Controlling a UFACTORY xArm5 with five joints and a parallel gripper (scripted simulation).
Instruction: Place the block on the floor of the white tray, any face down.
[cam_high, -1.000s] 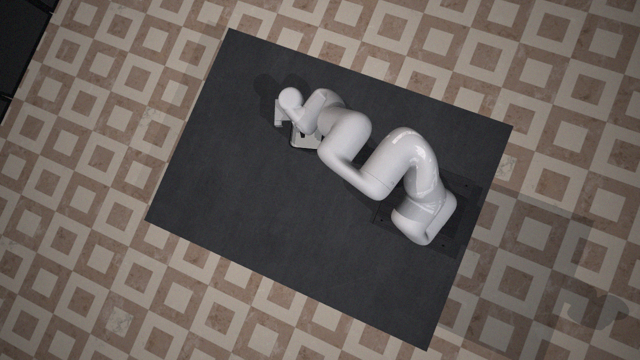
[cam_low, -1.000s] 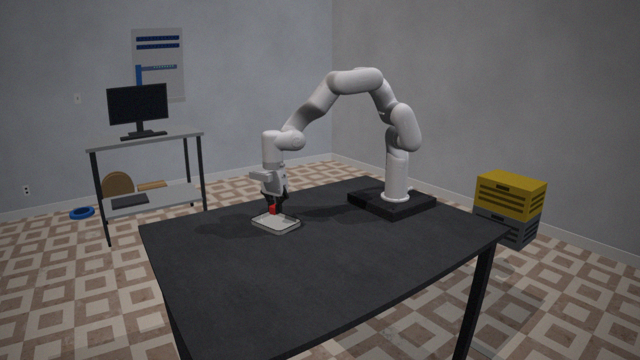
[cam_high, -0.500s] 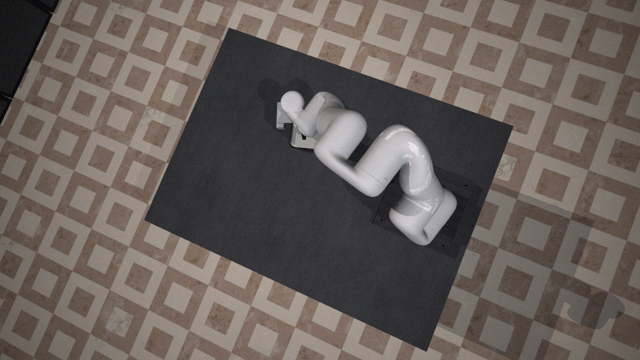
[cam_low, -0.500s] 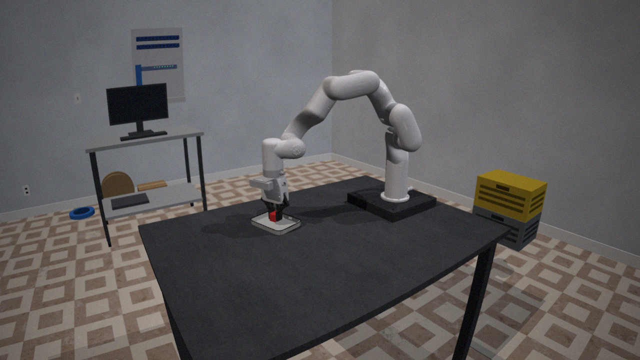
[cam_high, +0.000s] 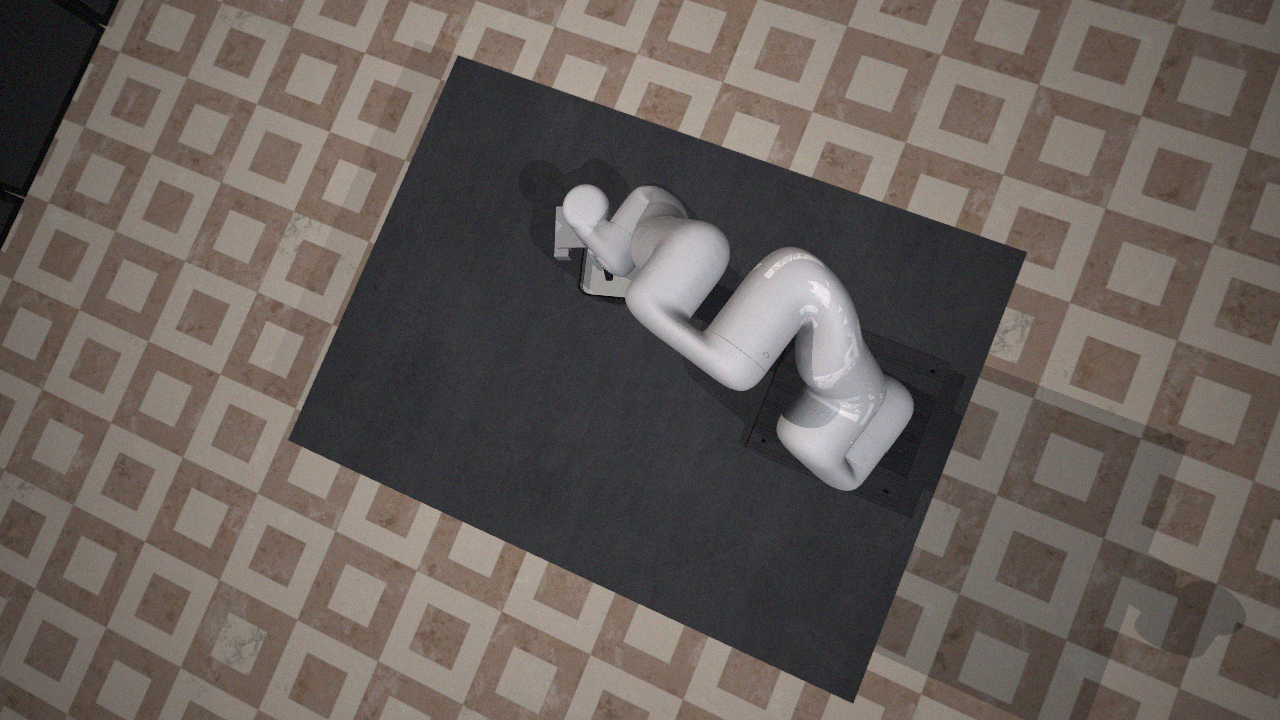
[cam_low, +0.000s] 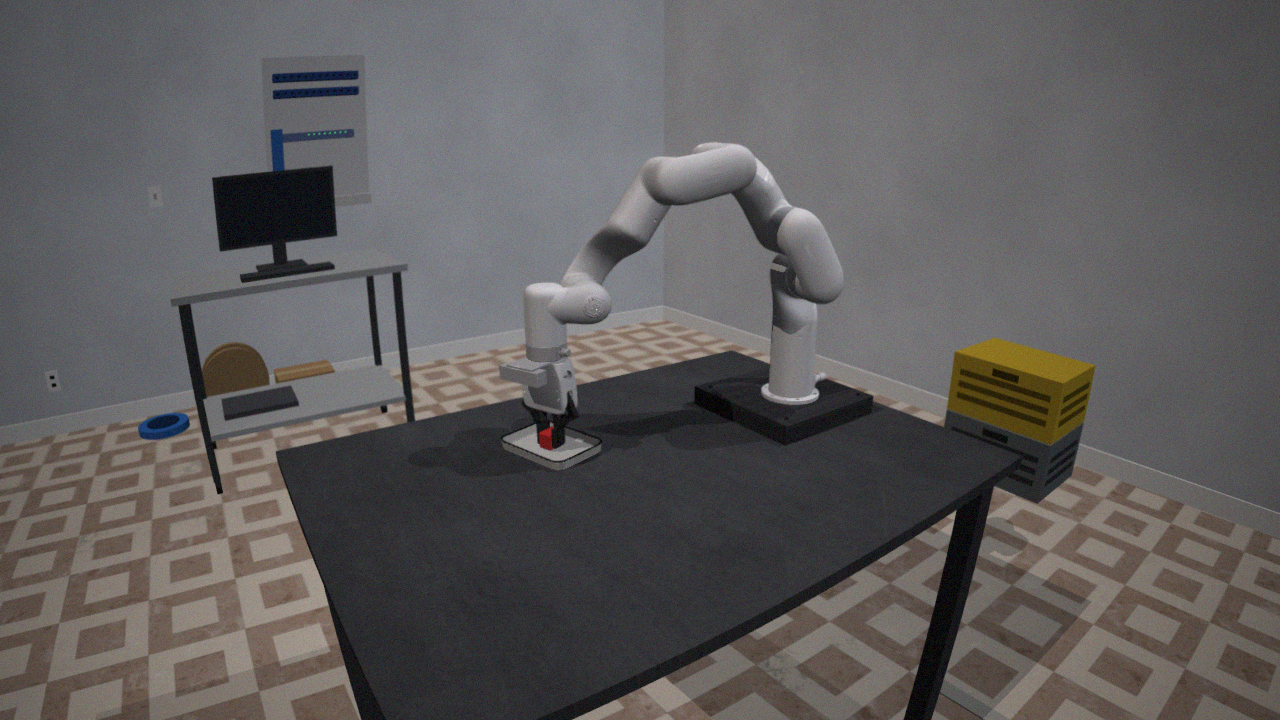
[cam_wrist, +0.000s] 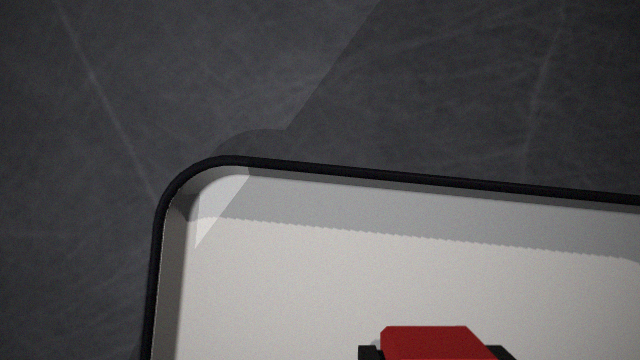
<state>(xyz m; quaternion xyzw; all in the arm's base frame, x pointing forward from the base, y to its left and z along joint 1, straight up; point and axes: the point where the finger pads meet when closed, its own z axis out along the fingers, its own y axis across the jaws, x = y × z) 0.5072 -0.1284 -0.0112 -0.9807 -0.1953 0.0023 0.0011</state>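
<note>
Right now my hand is 1 cm above the small red block. Also, from my hand: white tray: 2 cm below.
</note>
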